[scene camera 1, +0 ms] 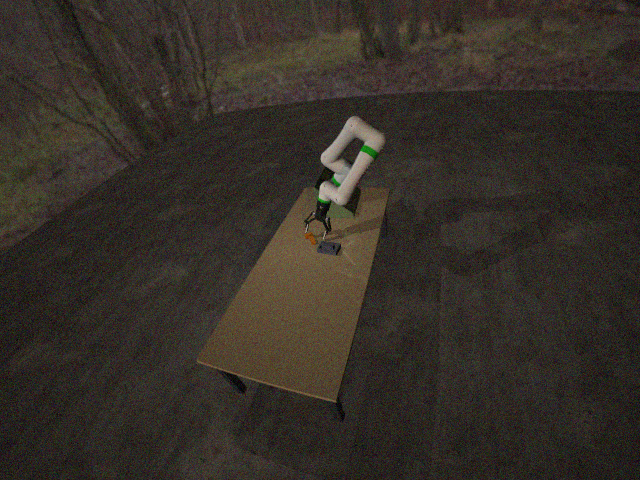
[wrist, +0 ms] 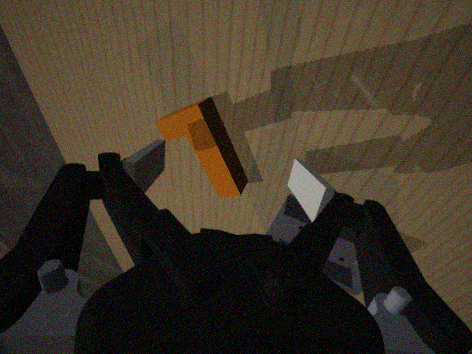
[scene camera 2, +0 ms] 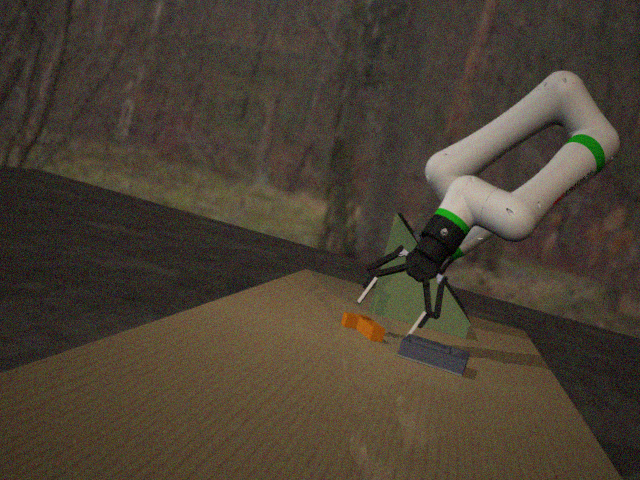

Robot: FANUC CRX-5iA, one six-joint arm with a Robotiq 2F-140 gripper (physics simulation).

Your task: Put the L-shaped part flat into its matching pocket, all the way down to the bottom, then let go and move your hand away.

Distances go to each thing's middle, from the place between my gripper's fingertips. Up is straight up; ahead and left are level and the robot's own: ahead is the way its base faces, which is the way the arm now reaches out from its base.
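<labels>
I see the orange L-shaped part [scene camera 2: 365, 325]. Counted from my hand, the part is 1 cm ahead, 4 cm to the right and 2 cm below.
</labels>
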